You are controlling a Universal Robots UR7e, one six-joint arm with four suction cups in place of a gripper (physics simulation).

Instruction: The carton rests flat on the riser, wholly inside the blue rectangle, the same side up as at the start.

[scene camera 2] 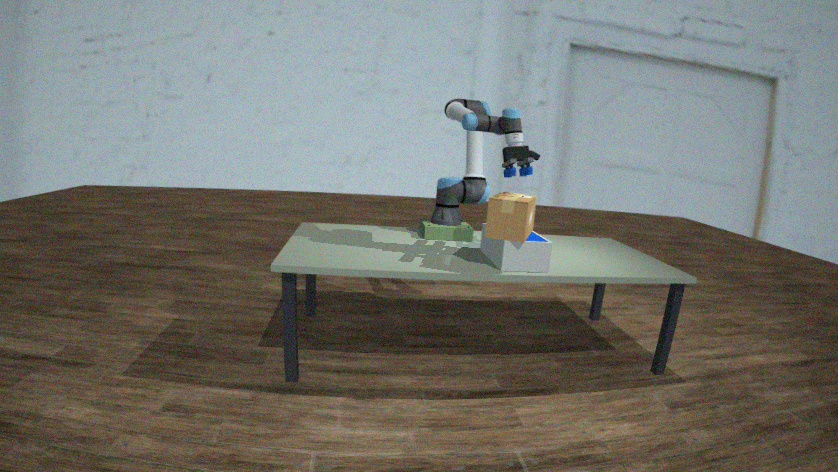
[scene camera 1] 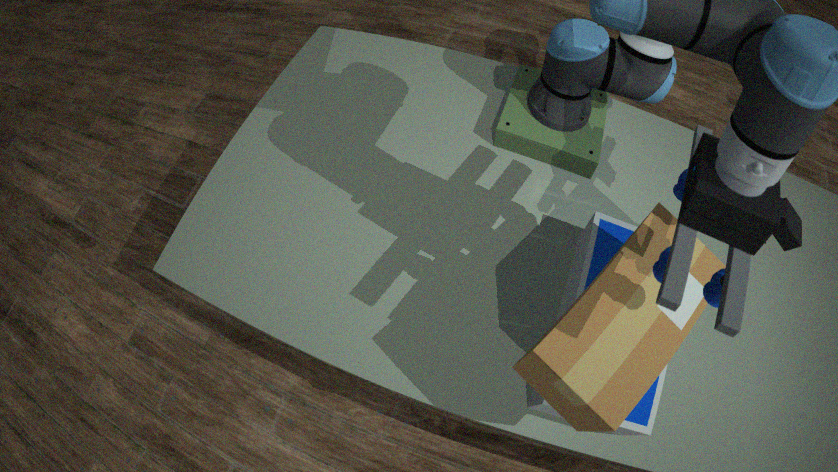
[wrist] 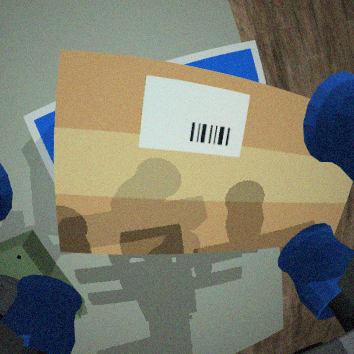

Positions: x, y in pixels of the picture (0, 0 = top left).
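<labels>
I can see a brown carton in the wrist view and in scene camera 1, and it is there for me in scene camera 2 (510, 216) as well. On the carton, (scene camera 1: 593, 366) and (wrist: 331, 185) are one and the same spot.
</labels>
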